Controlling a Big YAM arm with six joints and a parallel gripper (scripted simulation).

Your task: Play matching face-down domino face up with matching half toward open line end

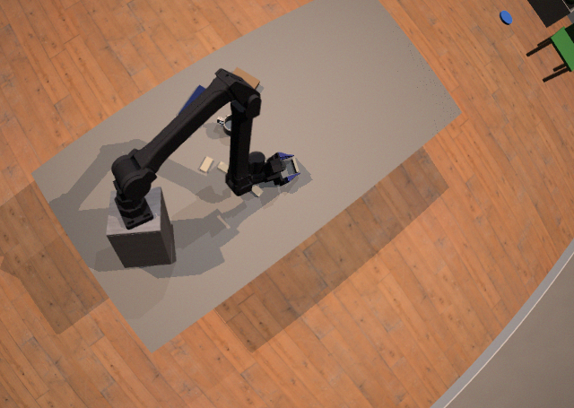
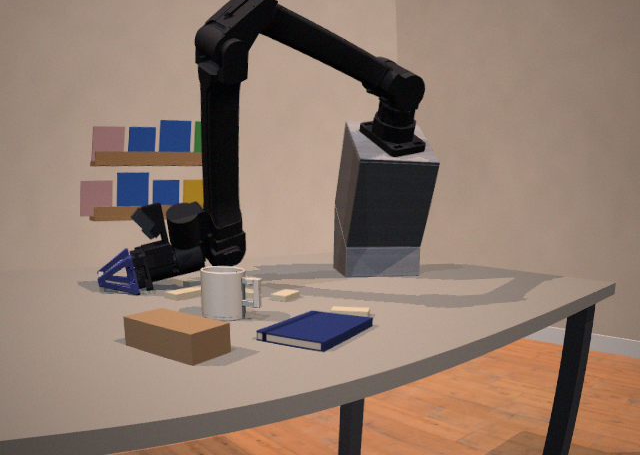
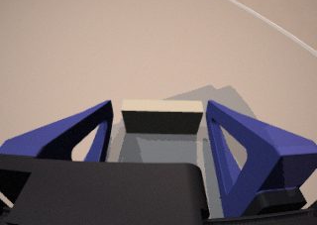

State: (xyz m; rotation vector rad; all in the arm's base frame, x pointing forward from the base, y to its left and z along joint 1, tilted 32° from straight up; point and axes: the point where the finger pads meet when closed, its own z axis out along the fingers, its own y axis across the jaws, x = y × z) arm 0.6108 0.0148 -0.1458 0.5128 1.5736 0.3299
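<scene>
Right now my hand is 10 mm above the cream domino. From my hand the other things lie so: blue book: 240 mm behind, 370 mm to the left, 10 mm below; then brown box: 40 mm behind, 390 mm to the left; then white mug: 160 mm behind, 240 mm to the left, 10 mm above.
</scene>
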